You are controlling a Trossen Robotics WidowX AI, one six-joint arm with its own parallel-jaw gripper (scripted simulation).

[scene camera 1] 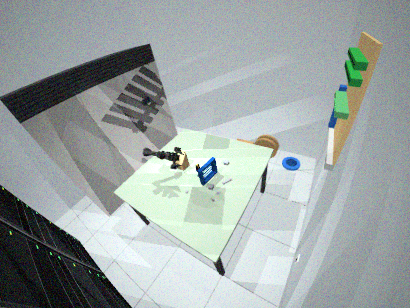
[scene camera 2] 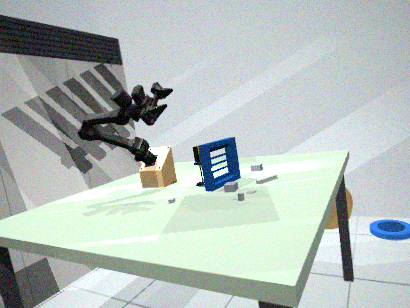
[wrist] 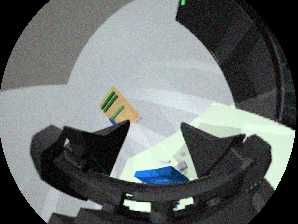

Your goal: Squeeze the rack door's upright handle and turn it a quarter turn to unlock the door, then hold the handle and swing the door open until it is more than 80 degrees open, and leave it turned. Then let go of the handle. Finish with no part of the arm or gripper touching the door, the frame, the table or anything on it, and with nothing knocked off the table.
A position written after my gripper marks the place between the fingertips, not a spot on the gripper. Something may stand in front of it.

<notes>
My gripper [scene camera 2: 169,97] is open and holds nothing. Also in view: a rack frame [scene camera 2: 204,150].
My gripper shows as well in the wrist view [wrist: 155,123]. The rack frame shows as well in the wrist view [wrist: 170,172].
</notes>
